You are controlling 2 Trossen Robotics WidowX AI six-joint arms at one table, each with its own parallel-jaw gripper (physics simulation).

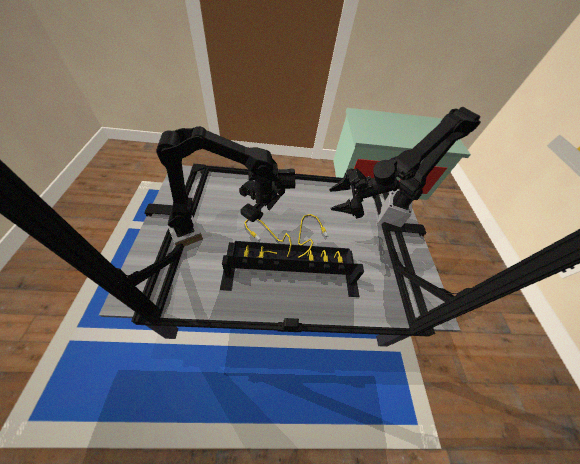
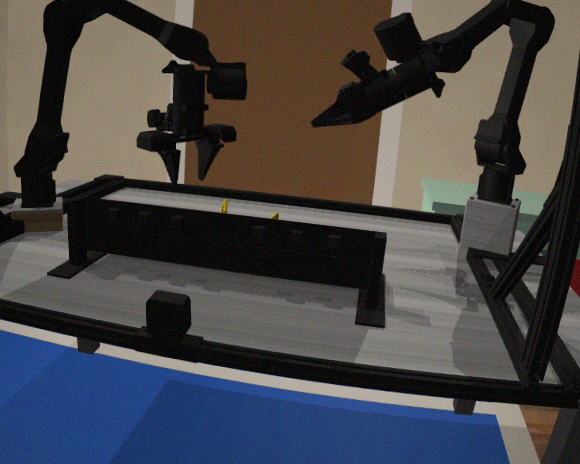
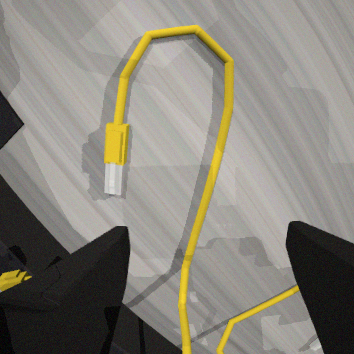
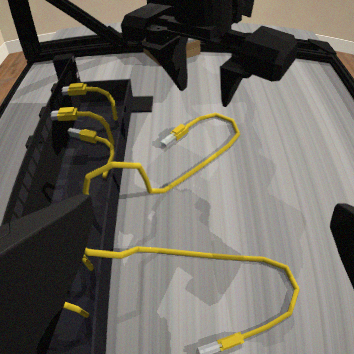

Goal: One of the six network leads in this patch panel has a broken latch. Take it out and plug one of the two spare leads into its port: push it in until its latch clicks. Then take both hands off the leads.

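Places are measured from the left arm's base along level axes (x ahead, y left, z up), in centimetres.
Pixels of known places: left gripper, between the fingertips: (image 1: 263, 214) (image 2: 187, 182) (image 3: 209, 236) (image 4: 203, 96); right gripper, between the fingertips: (image 1: 330, 199) (image 2: 316, 123) (image 4: 219, 212); left arm's base, origin of its link: (image 1: 183, 228) (image 2: 37, 203); right arm's base, origin of its link: (image 1: 400, 202) (image 2: 495, 199).
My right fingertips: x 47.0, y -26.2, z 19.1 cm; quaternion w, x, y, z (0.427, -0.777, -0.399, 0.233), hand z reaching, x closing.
Observation:
Ahead of a thing's pixels: the offset from my right fingertips to its middle. "pt": to the spot under its first point.
The black patch panel @[dy -7.3, dx -17.7, dz -18.1 cm] (image 1: 295, 265) (image 2: 225, 245) stands on two feet, with several yellow leads in its ports. One lead's plug @[pt dy +0.8, dx -27.5, dz -20.0 cm] (image 4: 87, 135) is out of its port, over the panel's tray; its latch cannot be made out. A spare lead's plug @[pt dy +13.7, dx -23.8, dz -22.8 cm] (image 1: 252, 234) (image 3: 116, 145) (image 4: 178, 132) lies on the table beside the tray, its cable looping back to the tray. The other spare plug @[dy +0.8, dx +4.4, dz -22.4 cm] (image 1: 324, 231) (image 4: 231, 342) lies farther right. My left gripper (image 2: 188, 180) (image 3: 209, 236) (image 4: 203, 96) is open and empty, pointing down above the first spare's cable. My right gripper (image 1: 332, 199) (image 4: 219, 212) is open and empty, raised at the right.
A black frame (image 1: 230, 324) (image 2: 300, 370) runs around the grey table, with a block (image 2: 168, 313) on its front bar. The spare cables cross the tray's rear wall. A green cabinet (image 1: 395, 132) stands behind the table at the right.

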